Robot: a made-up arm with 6 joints.
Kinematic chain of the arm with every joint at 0, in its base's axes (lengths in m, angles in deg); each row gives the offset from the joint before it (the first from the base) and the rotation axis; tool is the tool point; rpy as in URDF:
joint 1: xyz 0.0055 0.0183 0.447 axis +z
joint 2: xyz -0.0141 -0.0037 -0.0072 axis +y
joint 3: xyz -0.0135 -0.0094 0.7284 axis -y
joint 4: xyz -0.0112 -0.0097 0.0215 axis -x
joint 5: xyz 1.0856 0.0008 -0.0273 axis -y
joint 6: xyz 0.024 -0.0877 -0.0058 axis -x
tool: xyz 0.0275 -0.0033 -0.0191 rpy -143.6 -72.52 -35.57
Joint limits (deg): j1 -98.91..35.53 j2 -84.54..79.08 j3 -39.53..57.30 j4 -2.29..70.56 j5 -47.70..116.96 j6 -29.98..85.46
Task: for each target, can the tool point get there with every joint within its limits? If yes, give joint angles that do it. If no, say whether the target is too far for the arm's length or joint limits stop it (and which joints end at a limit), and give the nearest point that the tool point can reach.
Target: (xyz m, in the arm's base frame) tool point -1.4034 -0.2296 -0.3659
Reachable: no: joint limits stop it (at a limit: joint 1, joint 5) | nearest point -0.2157 -0.4158 -0.3659 | short by 1.202 m
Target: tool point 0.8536 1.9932 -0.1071
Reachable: no: too far | nearest point 1.3451 0.9467 0.0205 | short by 1.163 m
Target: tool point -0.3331 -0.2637 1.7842
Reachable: yes | joints 21.58 -68.13 7.55 18.73 -13.57 42.02
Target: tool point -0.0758 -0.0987 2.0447
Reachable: yes | joints -80.56 -33.26 25.17 46.45 34.95 6.89
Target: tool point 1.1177 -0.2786 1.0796
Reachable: yes | joints -8.62 4.20 -1.84 5.99 43.76 54.80
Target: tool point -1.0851 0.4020 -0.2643
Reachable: no: joint limits stop it (at a limit: joint 1, joint 2, joint 3, joint 5) | nearest point -0.1597 -0.1097 -0.3632 | short by 1.062 m
